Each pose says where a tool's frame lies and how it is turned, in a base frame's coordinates. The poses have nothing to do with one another.
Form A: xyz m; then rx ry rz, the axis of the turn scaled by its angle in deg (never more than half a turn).
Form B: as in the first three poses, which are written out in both.
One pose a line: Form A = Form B
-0.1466 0.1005 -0.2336 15.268 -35.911 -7.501 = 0.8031 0.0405 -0.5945 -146.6; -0.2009 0.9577 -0.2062 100.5; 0.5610 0.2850 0.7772 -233.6; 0 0 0 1
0.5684 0.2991 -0.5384 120.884 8.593 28.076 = 0.9128 -0.0812 0.4002 568.4; 0.2913 -0.5575 -0.7774 299.1; 0.2862 0.8262 -0.4852 -538.4; 0 0 0 1
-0.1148 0.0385 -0.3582 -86.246 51.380 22.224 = 0.6378 -0.7229 0.2657 -114.8; -0.3014 0.0832 0.9499 38.5; -0.7088 -0.6859 -0.1648 -358.2; 0 0 0 1
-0.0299 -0.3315 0.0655 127.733 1.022 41.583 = 0.8371 -0.2091 0.5055 -29.9; 0.2337 -0.6988 -0.6761 -331.5; 0.4946 0.6841 -0.5361 65.5; 0 0 0 1
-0.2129 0.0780 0.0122 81.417 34.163 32.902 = 0.7279 -0.0119 0.6855 -212.9; 0.6846 0.0675 -0.7258 78.0; -0.0376 0.9977 0.0572 12.2; 0 0 0 1
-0.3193 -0.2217 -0.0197 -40.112 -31.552 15.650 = 0.8243 -0.0561 -0.5633 -319.3; 0.4145 0.7375 0.5332 -221.7; 0.3855 -0.6730 0.6312 -19.7; 0 0 0 1
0.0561 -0.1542 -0.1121 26.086 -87.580 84.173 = -0.4938 -0.7914 -0.3605 56.1; 0.3288 0.2138 -0.9199 -154.2; 0.8050 -0.5727 0.1546 -112.1; 0 0 0 1
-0.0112 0.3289 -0.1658 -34.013 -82.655 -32.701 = 0.0491 0.6805 -0.7311 -11.2; -0.0038 0.7321 0.6812 328.9; 0.9988 -0.0306 0.0385 -165.8; 0 0 0 1
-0.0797 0.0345 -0.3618 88.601 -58.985 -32.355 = 0.5018 -0.3042 -0.8097 -79.7; -0.8464 0.0206 -0.5322 34.5; 0.1786 0.9524 -0.2472 -361.8; 0 0 0 1
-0.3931 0.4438 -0.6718 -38.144 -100.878 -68.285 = -0.4670 0.8040 -0.3682 -393.1; -0.0432 0.3952 0.9176 443.8; 0.8832 0.4444 -0.1499 -671.8; 0 0 0 1
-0.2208 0.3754 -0.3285 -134.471 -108.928 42.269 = 0.1398 0.9152 -0.3780 -220.8; 0.9306 -0.2519 -0.2656 375.4; -0.3383 -0.3146 -0.8869 -328.5; 0 0 0 1
